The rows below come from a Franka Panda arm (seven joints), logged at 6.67 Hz.
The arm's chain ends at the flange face. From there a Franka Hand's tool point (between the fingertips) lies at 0.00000 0.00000 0.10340 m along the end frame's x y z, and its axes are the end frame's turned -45 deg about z.
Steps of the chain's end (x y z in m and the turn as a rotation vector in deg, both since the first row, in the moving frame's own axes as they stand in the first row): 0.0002, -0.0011, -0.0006, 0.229, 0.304, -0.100; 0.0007, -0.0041, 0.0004, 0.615, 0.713, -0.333; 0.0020, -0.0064, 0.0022, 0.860, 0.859, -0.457; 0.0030, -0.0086, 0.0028, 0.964, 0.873, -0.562; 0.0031, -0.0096, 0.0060, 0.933, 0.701, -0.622; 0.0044, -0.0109, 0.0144, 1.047, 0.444, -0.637; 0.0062, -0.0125, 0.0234, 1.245, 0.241, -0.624; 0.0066, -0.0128, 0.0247, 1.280, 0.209, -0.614
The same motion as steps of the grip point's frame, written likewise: 0.0016, -0.0005, -0.0006, -0.053, 0.377, -0.100; 0.0051, -0.0023, 0.0004, -0.069, 0.939, -0.333; 0.0081, -0.0031, 0.0022, 0.001, 1.216, -0.457; 0.0105, -0.0041, 0.0028, 0.064, 1.299, -0.562; 0.0111, -0.0049, 0.0060, 0.164, 1.155, -0.622; 0.0127, -0.0054, 0.0144, 0.426, 1.054, -0.637; 0.0151, -0.0057, 0.0234, 0.710, 1.051, -0.624; 0.0156, -0.0058, 0.0247, 0.757, 1.053, -0.614
